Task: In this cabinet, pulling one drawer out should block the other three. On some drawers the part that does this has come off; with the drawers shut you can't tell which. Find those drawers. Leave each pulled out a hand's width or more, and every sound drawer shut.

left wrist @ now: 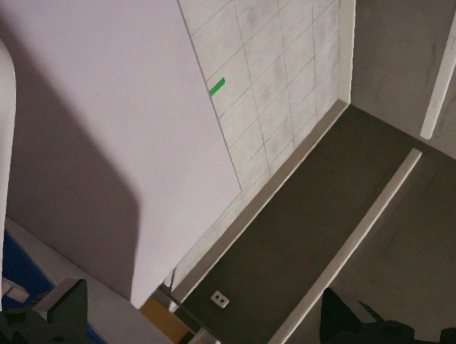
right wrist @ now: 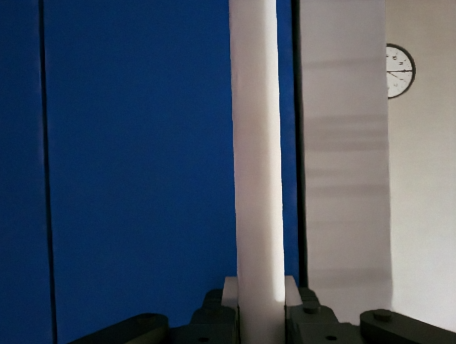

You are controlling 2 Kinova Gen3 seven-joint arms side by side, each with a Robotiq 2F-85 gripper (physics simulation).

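In the right wrist view a blue drawer front [right wrist: 140,150] fills the left and middle, with a long white bar handle [right wrist: 258,150] running along it. My right gripper [right wrist: 259,301] is shut on this handle, one finger on each side. A dark seam parts this front from another blue front [right wrist: 20,150] at the left edge. Whether the held drawer stands out at all cannot be told. In the left wrist view a strip of blue front [left wrist: 22,262] with a pale handle piece [left wrist: 14,290] shows at lower left. My left gripper [left wrist: 204,311] is open, with no drawer handle between its fingers.
A large pale panel [left wrist: 125,125], partly shadowed, fills the left of the left wrist view. Beyond it are a tiled surface [left wrist: 280,75] with a green mark [left wrist: 217,86], a dark wall with a socket [left wrist: 219,299], and a pale rail [left wrist: 350,240]. A grey cabinet edge [right wrist: 345,165] borders the drawer; a clock [right wrist: 401,71] hangs behind.
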